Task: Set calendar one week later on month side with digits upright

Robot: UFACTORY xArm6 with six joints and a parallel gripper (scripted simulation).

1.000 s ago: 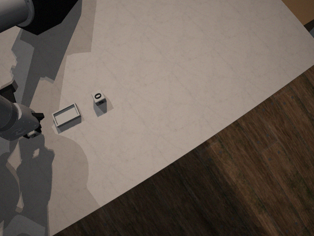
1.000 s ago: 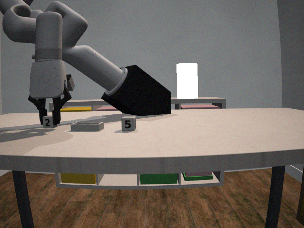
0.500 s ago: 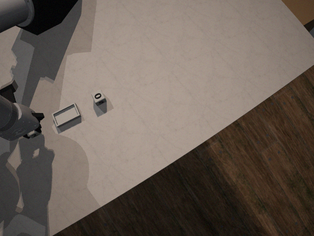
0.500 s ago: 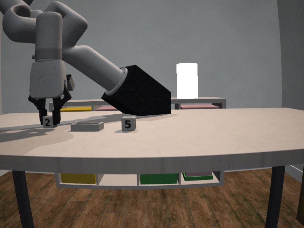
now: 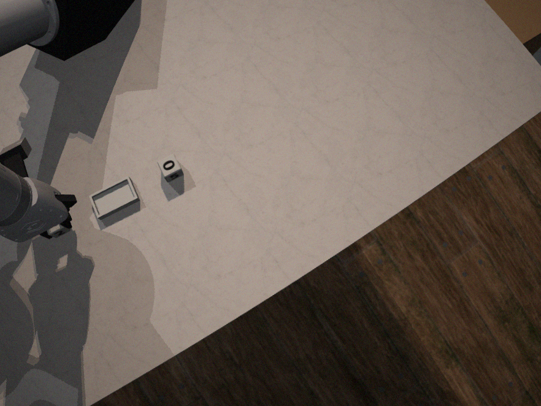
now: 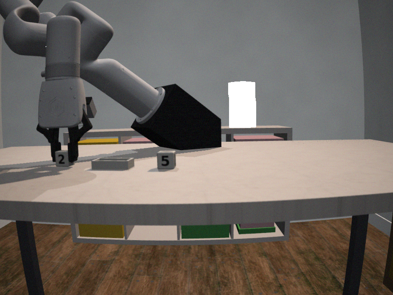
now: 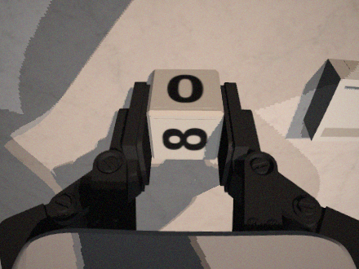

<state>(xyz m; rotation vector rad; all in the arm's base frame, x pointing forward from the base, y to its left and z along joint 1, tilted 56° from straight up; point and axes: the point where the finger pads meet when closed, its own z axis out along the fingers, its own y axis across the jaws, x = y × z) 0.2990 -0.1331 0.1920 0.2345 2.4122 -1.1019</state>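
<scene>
My gripper is now 10 mm above the white cube. Round my hand: grey tray (40 mm ahead, 100 mm to the left, 20 mm below).
</scene>
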